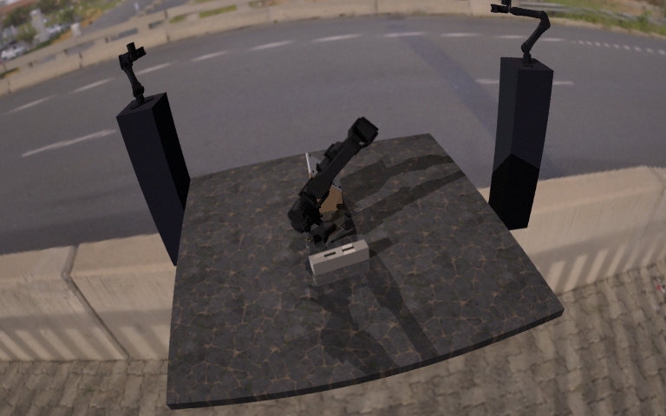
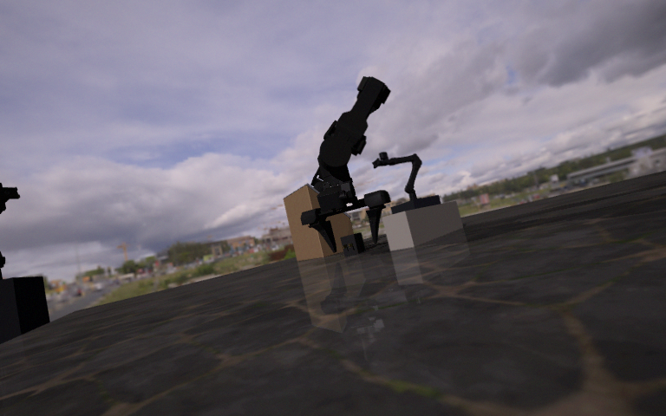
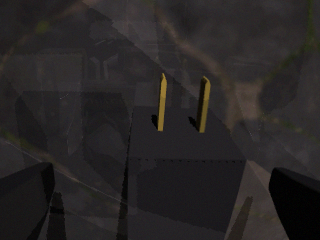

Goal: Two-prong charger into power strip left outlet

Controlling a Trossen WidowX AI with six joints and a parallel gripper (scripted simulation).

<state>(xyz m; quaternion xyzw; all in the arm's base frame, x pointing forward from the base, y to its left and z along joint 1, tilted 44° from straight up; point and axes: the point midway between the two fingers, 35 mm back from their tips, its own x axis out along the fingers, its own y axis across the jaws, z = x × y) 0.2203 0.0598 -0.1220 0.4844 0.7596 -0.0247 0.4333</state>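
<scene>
The black two-prong charger is 10 mm ahead of my gripper tip, 10 mm to the right of it and 10 mm above it.
</scene>
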